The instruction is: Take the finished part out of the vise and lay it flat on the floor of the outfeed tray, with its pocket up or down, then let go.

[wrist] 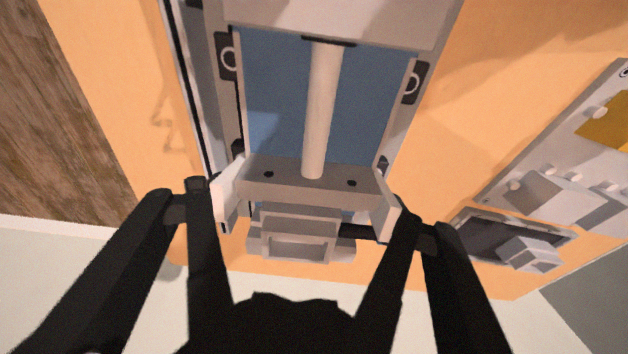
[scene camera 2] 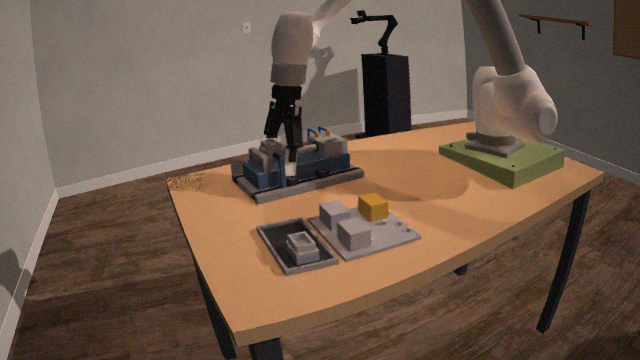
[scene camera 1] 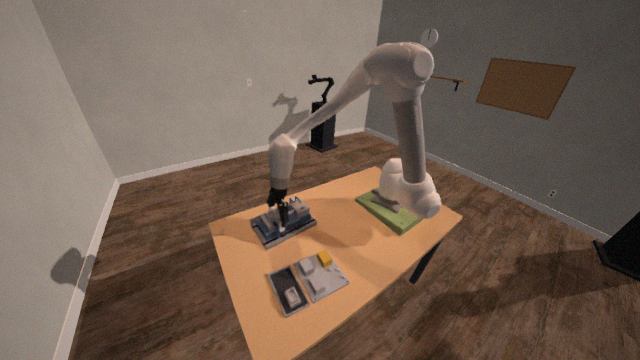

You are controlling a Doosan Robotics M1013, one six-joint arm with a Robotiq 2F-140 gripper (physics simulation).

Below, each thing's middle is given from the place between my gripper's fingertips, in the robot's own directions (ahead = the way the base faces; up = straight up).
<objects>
My hand is 50 mm past the vise point(scene camera 2: 339, 162) and 10 mm to the right of it.
</objects>
